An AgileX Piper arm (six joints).
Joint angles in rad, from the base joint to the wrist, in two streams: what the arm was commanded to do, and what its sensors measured. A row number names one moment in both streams.
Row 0, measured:
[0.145, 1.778, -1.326, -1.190, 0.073, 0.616]
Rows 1 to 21, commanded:
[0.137, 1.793, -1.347, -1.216, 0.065, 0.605]
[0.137, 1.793, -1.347, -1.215, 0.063, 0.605]
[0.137, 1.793, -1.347, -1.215, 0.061, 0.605]
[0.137, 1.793, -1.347, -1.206, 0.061, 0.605]
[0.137, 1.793, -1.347, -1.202, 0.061, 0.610]
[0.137, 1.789, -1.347, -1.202, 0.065, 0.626]
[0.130, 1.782, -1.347, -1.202, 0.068, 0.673]
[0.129, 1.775, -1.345, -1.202, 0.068, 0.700]
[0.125, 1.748, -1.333, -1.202, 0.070, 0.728]
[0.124, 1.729, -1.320, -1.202, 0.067, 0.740]
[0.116, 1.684, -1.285, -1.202, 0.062, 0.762]
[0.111, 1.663, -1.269, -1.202, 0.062, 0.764]
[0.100, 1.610, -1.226, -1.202, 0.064, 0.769]
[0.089, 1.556, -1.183, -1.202, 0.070, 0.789]
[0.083, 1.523, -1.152, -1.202, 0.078, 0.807]
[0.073, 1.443, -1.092, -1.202, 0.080, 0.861]
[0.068, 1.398, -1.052, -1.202, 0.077, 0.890]
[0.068, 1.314, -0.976, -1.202, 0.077, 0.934]
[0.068, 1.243, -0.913, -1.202, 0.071, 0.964]
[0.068, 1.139, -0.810, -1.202, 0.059, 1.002]
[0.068, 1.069, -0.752, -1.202, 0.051, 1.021]
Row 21, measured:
[0.076, 1.280, -0.937, -1.194, 0.070, 0.934]
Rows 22 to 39, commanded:
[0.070, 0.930, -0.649, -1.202, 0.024, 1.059]
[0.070, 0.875, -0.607, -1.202, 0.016, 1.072]
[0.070, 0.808, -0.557, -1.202, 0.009, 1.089]
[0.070, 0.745, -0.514, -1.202, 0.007, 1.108]
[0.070, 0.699, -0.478, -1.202, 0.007, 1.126]
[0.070, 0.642, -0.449, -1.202, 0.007, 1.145]
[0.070, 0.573, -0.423, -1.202, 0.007, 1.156]
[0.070, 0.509, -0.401, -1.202, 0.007, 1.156]
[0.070, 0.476, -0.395, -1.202, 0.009, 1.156]
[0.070, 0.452, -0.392, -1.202, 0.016, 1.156]
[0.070, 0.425, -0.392, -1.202, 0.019, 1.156]
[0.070, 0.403, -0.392, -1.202, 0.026, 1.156]
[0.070, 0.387, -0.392, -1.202, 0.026, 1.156]
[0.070, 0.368, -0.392, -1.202, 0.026, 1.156]
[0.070, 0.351, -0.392, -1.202, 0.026, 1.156]
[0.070, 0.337, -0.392, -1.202, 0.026, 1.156]
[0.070, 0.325, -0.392, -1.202, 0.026, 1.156]
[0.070, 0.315, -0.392, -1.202, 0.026, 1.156]
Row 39, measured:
[0.076, 0.363, -0.397, -1.194, 0.022, 1.149]
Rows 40 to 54, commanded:
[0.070, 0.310, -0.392, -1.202, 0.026, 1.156]
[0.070, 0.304, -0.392, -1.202, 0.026, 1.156]
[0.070, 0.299, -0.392, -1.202, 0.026, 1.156]
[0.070, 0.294, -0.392, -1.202, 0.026, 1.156]
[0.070, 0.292, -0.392, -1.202, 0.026, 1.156]
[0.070, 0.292, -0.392, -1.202, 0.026, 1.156]
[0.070, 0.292, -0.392, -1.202, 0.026, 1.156]
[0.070, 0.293, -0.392, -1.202, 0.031, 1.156]
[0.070, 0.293, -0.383, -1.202, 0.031, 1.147]
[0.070, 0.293, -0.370, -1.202, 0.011, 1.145]
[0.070, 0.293, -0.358, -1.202, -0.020, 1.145]
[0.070, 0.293, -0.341, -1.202, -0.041, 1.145]
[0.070, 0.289, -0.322, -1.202, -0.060, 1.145]
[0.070, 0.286, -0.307, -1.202, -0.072, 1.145]
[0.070, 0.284, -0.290, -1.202, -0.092, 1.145]
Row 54, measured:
[0.076, 0.298, -0.347, -1.194, -0.019, 1.150]
